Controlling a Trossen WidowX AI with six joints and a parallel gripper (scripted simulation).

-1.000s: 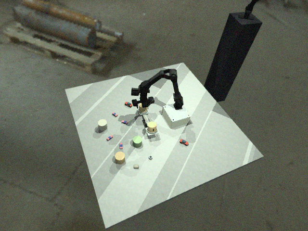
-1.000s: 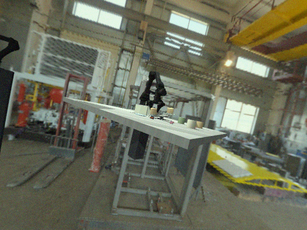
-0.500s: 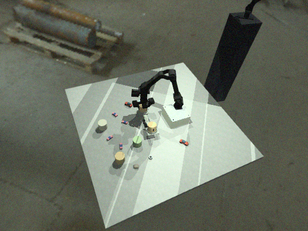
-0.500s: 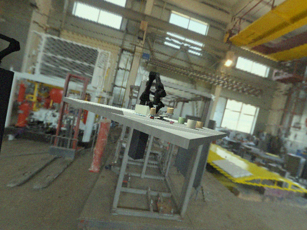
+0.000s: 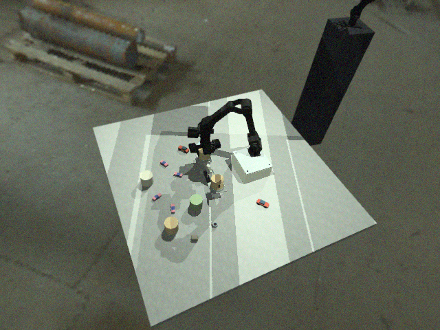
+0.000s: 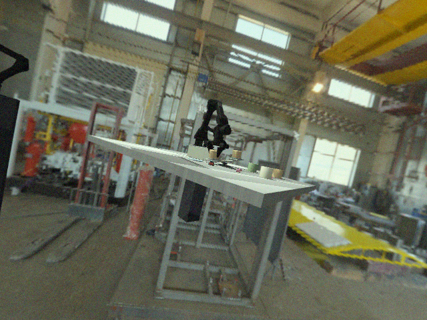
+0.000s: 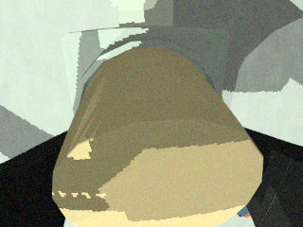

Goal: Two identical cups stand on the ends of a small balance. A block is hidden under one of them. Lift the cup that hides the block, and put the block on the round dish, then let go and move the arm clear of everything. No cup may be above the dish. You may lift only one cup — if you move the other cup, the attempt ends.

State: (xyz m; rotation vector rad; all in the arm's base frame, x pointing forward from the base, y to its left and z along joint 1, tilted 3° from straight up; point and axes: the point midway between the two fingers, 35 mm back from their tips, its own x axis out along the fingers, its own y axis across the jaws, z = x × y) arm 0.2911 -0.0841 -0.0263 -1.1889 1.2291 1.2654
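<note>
Right now my gripper tip is 120 mm to the left of the pale blue round dish, 50 mm above it and 40 mm past it. Round my gripper tip: grey block: 10 mm below; green cup: 300 mm to the left, 130 mm ahead, 10 mm below; balance: 140 mm to the left, 10 mm below.
</note>
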